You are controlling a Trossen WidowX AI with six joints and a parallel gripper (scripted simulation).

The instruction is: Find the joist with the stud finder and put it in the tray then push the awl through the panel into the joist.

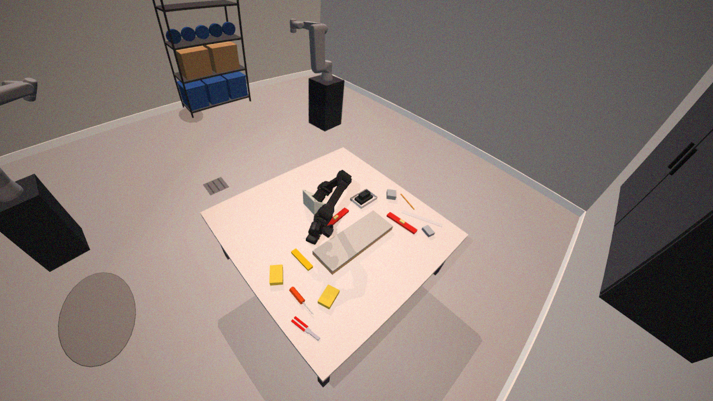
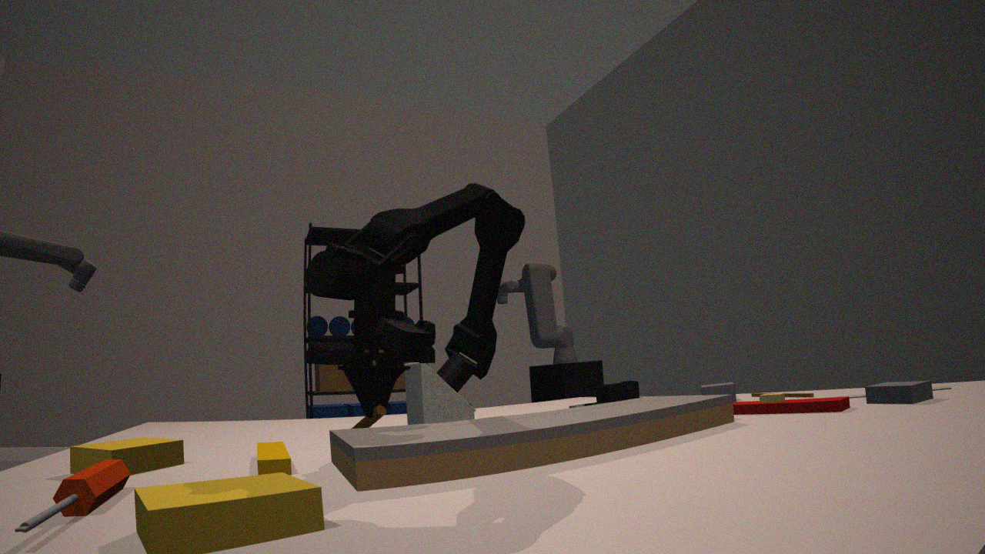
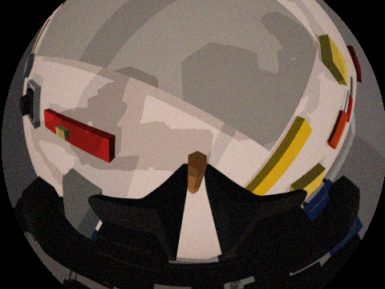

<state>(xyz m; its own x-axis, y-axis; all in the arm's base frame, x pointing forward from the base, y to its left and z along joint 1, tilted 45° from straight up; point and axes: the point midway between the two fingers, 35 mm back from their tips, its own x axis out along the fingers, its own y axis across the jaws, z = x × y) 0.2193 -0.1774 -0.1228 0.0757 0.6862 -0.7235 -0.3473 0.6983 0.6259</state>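
The awl is 5 cm behind my gripper tip, 2 cm to the right of it and 2 cm below it. Round my gripper tip: grey tray 51 cm to the left, 4 cm below, 4 cm behind; stud finder 53 cm to the left, 4 cm behind; pencil 73 cm to the left, 20 cm ahead, 5 cm below.
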